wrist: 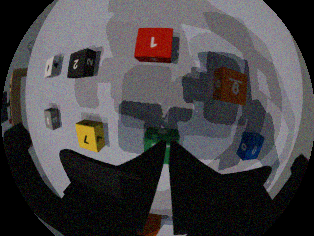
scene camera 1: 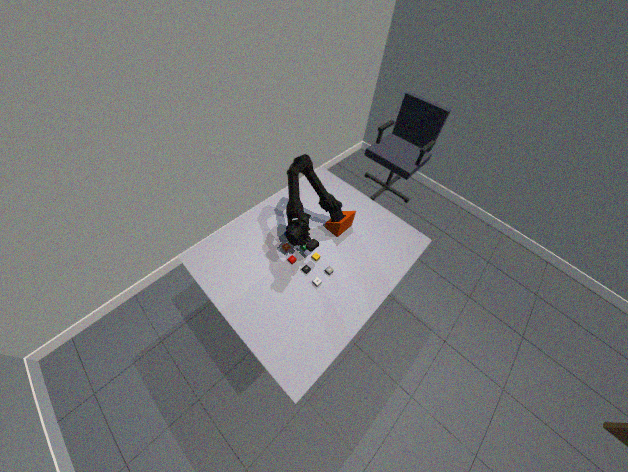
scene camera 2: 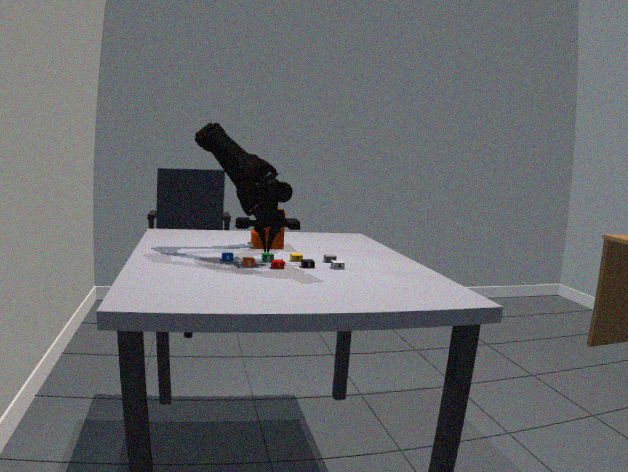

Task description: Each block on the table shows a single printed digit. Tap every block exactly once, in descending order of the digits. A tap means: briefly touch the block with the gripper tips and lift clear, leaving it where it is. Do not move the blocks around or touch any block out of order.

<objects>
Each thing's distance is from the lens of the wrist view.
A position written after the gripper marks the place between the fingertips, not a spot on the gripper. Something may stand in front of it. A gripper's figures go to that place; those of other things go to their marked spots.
gripper [wrist: 167, 145]: 10 cm
orange block [wrist: 230, 86]: 11 cm
yellow block [wrist: 90, 135]: 13 cm
</objects>
